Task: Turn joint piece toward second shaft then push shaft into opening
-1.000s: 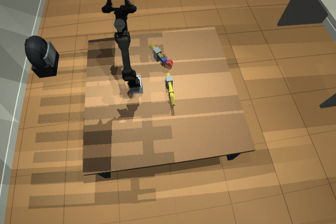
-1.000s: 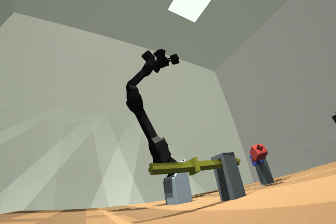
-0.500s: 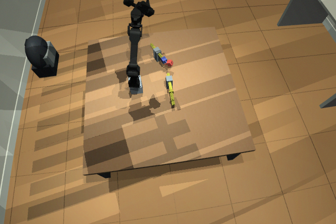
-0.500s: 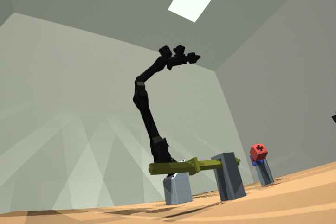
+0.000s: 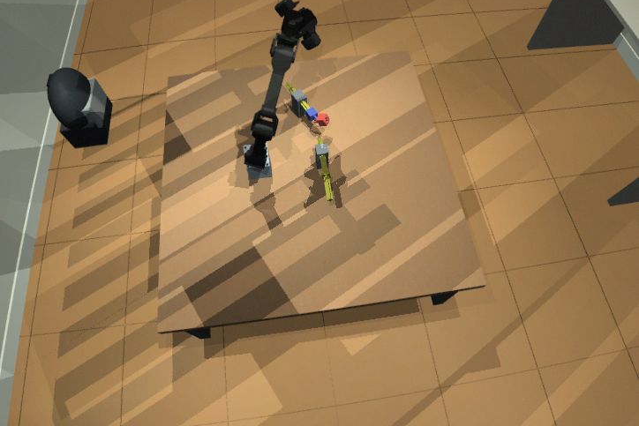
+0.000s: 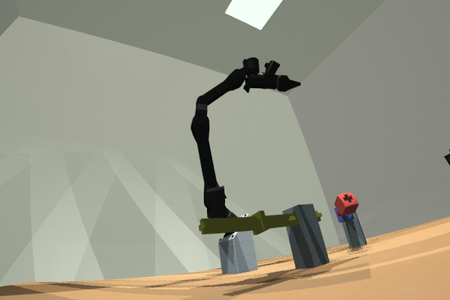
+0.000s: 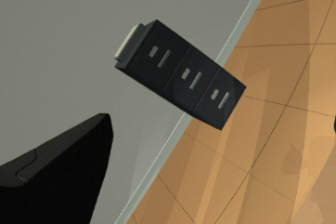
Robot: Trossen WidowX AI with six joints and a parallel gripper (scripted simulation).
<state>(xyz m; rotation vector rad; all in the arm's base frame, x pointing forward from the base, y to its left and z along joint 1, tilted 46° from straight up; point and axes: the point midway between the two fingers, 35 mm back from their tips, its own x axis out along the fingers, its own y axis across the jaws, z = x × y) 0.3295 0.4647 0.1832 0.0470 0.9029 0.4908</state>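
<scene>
Right now my gripper tip is 40 mm short of the red joint piece, 90 mm to the left of it and 520 mm above it.
</scene>
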